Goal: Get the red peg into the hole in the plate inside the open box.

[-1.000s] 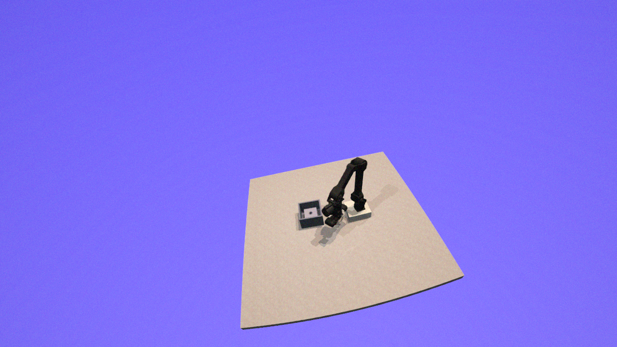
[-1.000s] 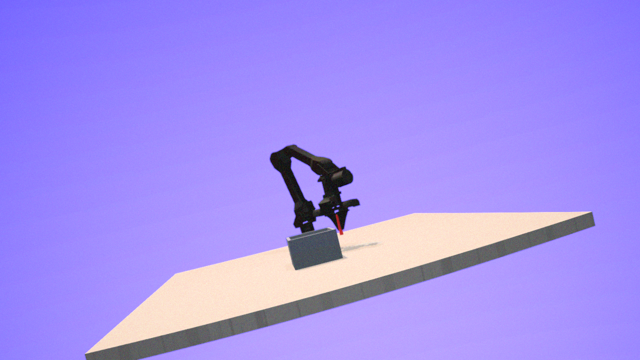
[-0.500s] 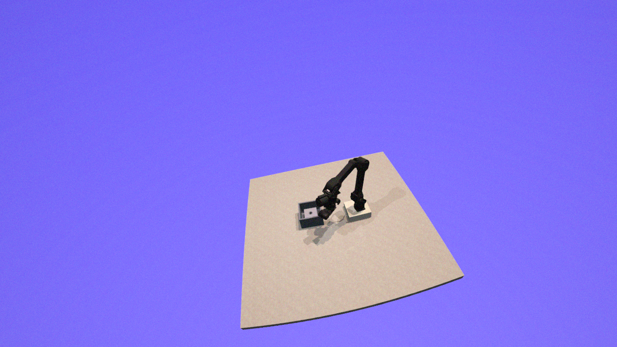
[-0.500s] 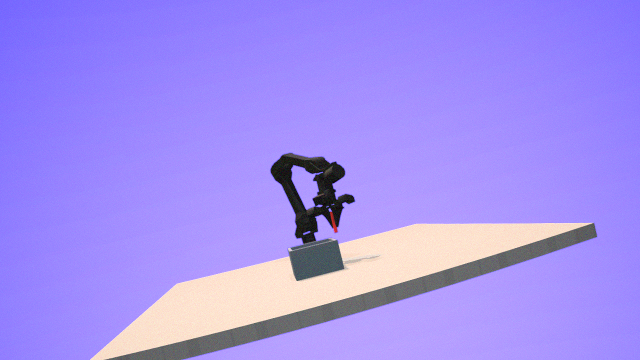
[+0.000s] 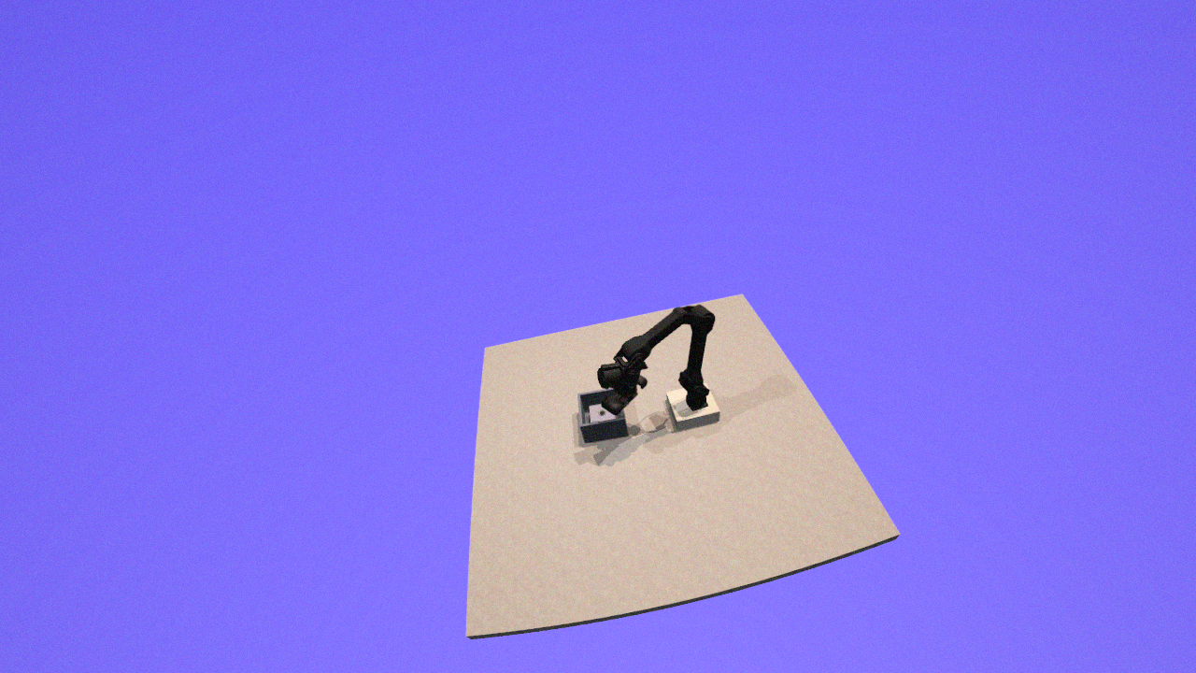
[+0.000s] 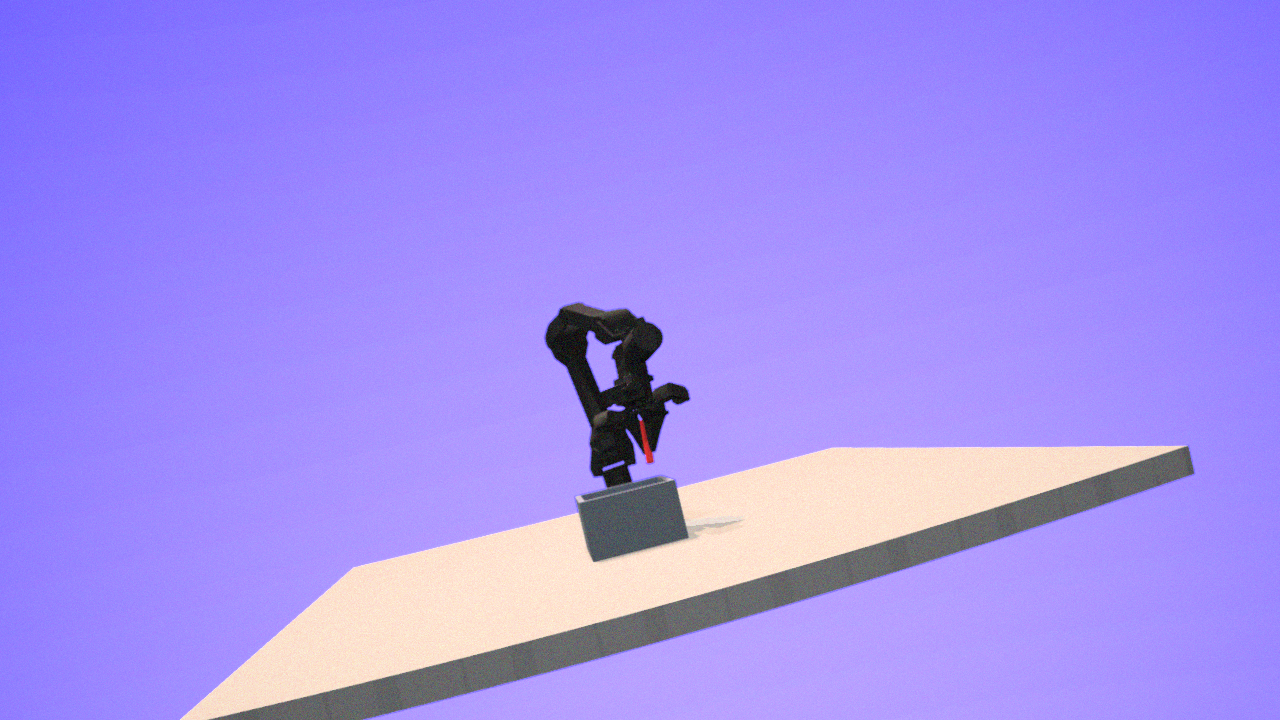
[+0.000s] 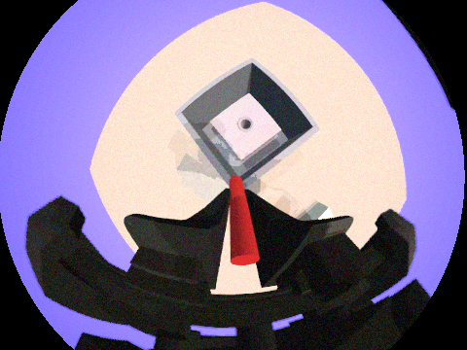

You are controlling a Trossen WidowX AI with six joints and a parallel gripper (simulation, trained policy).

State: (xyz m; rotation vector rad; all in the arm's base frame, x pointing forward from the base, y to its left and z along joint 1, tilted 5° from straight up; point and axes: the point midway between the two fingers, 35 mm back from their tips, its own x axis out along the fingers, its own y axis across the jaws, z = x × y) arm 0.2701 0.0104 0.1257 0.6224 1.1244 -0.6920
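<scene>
My gripper tip is now 10 mm past the red peg and 20 mm below it. From my gripper tip the other things lie so: grey box 60 mm ahead, 80 mm to the right, 110 mm below; pale plate 60 mm ahead, 80 mm to the right, 100 mm below.
</scene>
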